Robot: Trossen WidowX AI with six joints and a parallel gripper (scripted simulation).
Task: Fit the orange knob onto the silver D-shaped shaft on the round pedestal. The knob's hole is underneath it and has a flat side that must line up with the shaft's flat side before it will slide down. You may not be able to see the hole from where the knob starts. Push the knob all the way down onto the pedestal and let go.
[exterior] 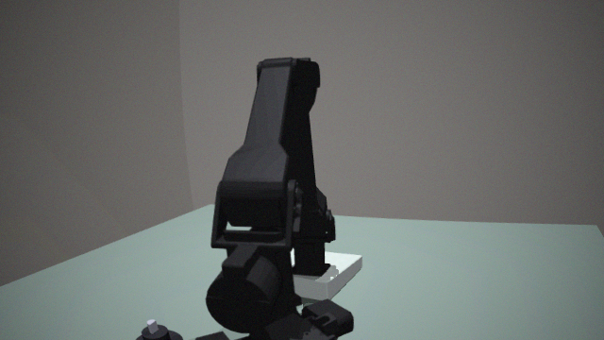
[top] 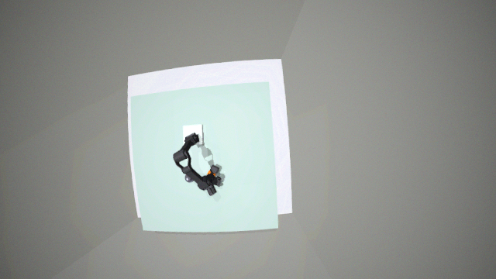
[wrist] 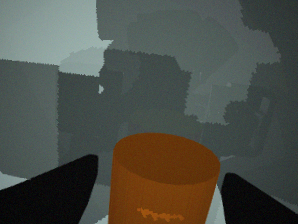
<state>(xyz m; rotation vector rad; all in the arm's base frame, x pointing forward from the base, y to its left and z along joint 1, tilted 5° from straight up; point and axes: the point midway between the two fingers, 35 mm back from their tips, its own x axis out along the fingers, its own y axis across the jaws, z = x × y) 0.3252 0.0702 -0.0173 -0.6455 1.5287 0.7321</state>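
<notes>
My gripper tip is 10 mm below the orange knob. Also, from my gripper tip: dark round pedestal 20 mm behind, 220 mm to the right, 20 mm above.
</notes>
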